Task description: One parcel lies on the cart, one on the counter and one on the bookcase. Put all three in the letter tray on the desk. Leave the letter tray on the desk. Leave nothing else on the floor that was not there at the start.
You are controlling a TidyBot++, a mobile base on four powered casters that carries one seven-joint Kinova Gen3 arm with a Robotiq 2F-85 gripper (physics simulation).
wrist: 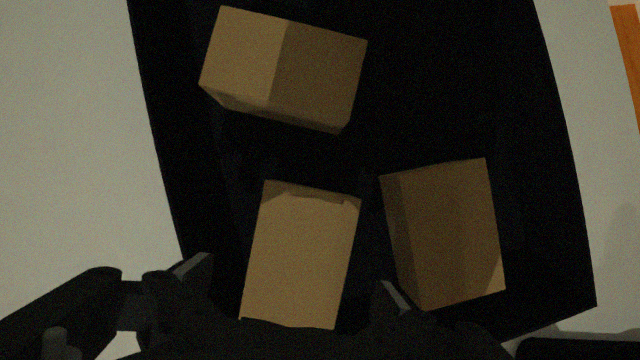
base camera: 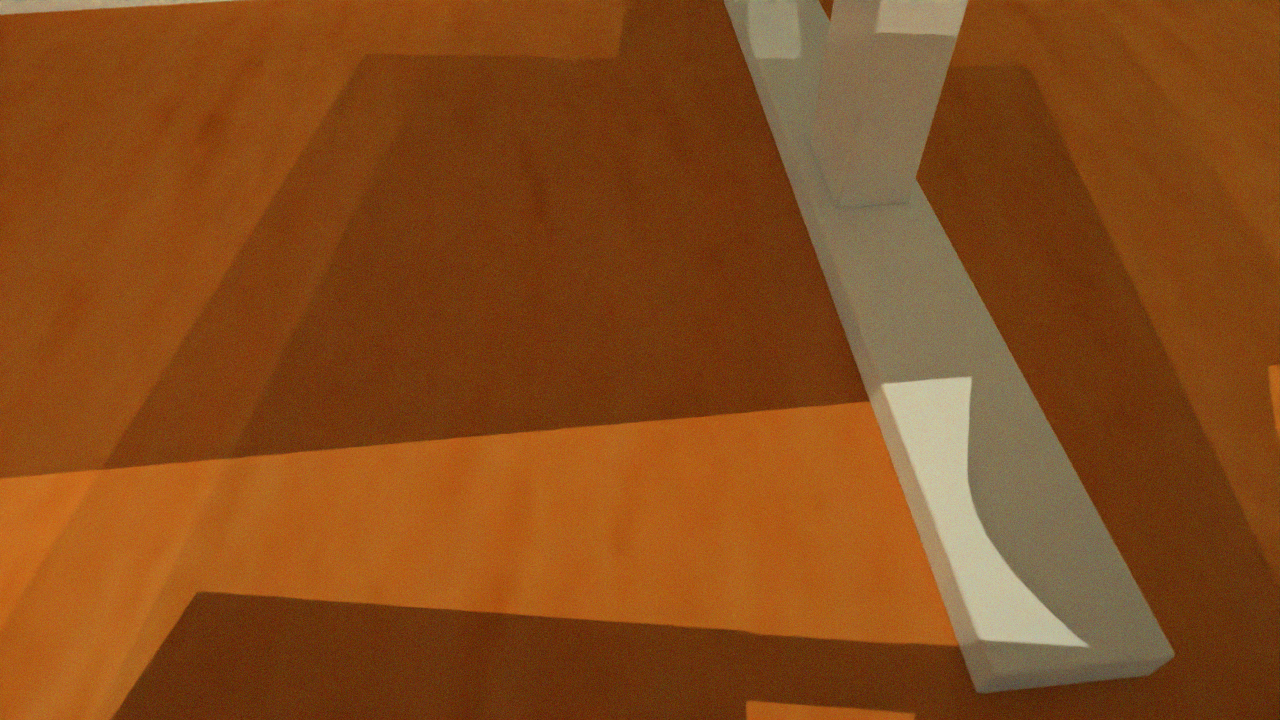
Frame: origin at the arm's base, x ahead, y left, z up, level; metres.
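Seen in the pictures: gripper, between the fingertips: (wrist: 292, 285).
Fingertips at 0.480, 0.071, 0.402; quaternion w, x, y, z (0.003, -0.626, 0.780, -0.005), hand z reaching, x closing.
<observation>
Offsets run from my fingertips to a thing's top centre, as dx, dy, dz. Level surfaces: height alone.
In the wrist view three brown box-shaped parcels lie apart from each other in the black letter tray @(+0.099, -0.049, -0.015) (wrist: 430, 90). One parcel @(+0.124, -0.001, -0.016) (wrist: 282, 70) is at the top, one parcel @(+0.005, -0.003, -0.026) (wrist: 302, 255) is at the bottom middle, and one parcel @(+0.014, -0.103, -0.026) (wrist: 447, 235) is at the lower right. My gripper (wrist: 292, 285) is open and empty. It is above the tray, with the bottom middle parcel in view between and below its fingertips; the gripper body hides that parcel's near end. The tray rests on the light desk top @(dz -0.078) (wrist: 75, 150).
In the base camera view a light grey foot bar (base camera: 913, 295) with an upright post (base camera: 881, 116) stands on the orange-brown wooden floor @(dz -0.798) (base camera: 537, 510). Broad shadows fall across the floor. A strip of the floor shows past the desk's right edge in the wrist view.
</observation>
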